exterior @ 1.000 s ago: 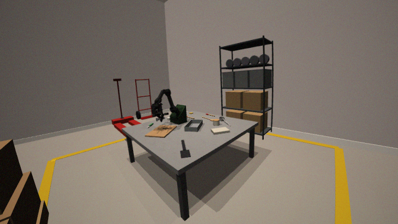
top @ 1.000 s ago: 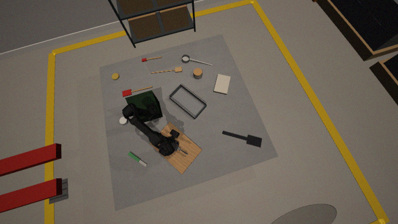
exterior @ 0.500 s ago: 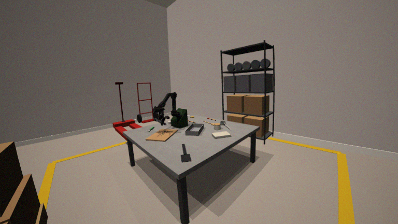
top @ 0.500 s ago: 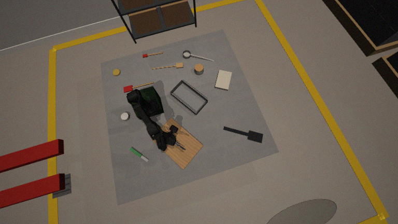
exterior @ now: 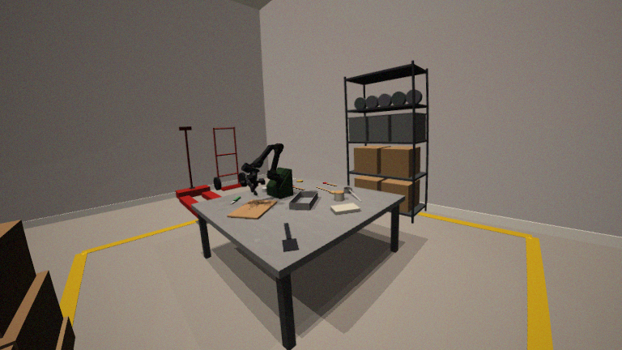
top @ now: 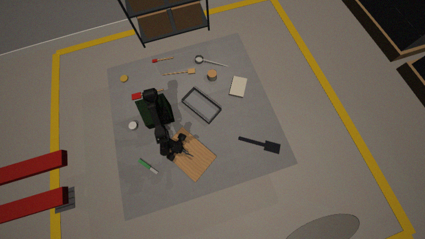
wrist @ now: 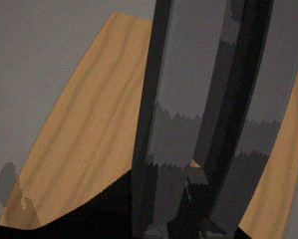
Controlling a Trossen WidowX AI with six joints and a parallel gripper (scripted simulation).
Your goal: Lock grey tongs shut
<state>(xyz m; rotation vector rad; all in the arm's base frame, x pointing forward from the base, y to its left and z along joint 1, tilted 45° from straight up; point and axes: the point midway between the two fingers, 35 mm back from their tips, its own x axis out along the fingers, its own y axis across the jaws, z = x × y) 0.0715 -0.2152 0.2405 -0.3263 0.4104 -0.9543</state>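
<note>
My gripper tip is now 13 cm above the wooden board. Round my gripper tip: roasting tin (21 cm ahead, 34 cm to the left, 11 cm below); then white disc (37 cm behind, 35 cm to the left, 12 cm below); then black spatula (56 cm ahead, 11 cm to the right, 13 cm below).
</note>
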